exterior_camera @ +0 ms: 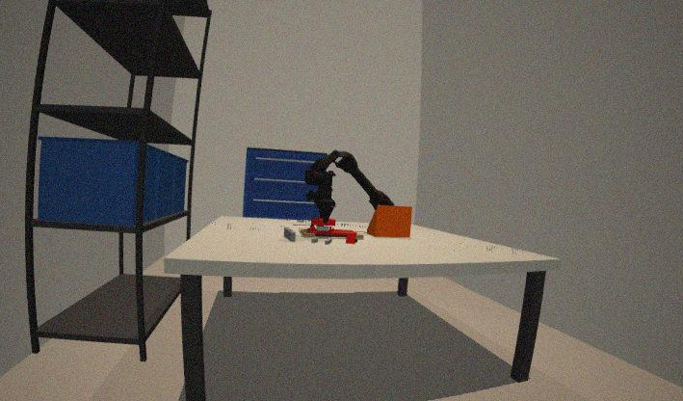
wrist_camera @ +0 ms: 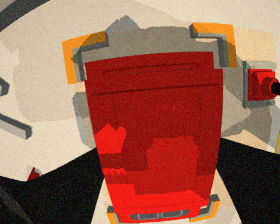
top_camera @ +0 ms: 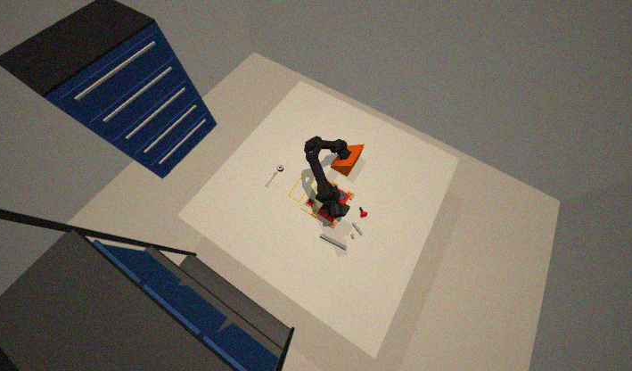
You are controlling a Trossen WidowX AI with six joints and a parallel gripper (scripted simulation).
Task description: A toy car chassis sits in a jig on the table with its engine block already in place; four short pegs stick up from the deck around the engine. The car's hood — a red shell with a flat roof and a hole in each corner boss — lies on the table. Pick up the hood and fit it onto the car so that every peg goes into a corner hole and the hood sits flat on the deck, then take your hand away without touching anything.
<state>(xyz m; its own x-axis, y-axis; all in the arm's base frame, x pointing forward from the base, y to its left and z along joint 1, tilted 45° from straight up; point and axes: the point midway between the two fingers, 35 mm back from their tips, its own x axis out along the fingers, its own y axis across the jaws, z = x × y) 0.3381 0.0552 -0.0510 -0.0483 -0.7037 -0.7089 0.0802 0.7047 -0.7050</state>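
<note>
The red hood lies 10 mm above my gripper tip. Round my gripper tip: grey engine block (30 mm below); then wrench-like tool (420 mm to the right, 60 mm below).
</note>
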